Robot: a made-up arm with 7 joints. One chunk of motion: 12 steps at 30 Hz.
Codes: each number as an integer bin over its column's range. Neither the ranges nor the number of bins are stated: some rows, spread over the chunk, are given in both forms.
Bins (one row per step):
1: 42 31 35 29 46 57 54
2: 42 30 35 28 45 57 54
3: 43 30 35 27 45 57 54
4: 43 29 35 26 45 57 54
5: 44 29 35 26 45 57 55
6: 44 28 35 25 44 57 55
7: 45 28 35 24 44 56 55
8: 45 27 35 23 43 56 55
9: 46 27 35 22 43 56 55
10: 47 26 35 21 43 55 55
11: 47 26 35 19 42 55 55
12: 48 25 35 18 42 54 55
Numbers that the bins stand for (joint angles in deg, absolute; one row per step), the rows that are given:
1: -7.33 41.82 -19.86 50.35 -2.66 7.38 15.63
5: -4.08 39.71 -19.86 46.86 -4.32 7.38 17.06
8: -2.45 37.60 -19.86 43.37 -7.64 6.59 17.06
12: 2.43 35.50 -19.86 37.55 -9.30 5.00 17.06
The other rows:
2: -7.33 40.76 -19.86 49.19 -4.32 7.38 15.63
3: -5.70 40.76 -19.86 48.02 -4.32 7.38 15.63
4: -5.70 39.71 -19.86 46.86 -4.32 7.38 15.63
6: -4.08 38.66 -19.86 45.70 -5.98 7.38 17.06
7: -2.45 38.66 -19.86 44.53 -5.98 6.59 17.06
9: -0.82 37.60 -19.86 42.21 -7.64 6.59 17.06
10: 0.80 36.55 -19.86 41.04 -7.64 5.80 17.06
11: 0.80 36.55 -19.86 38.72 -9.30 5.80 17.06

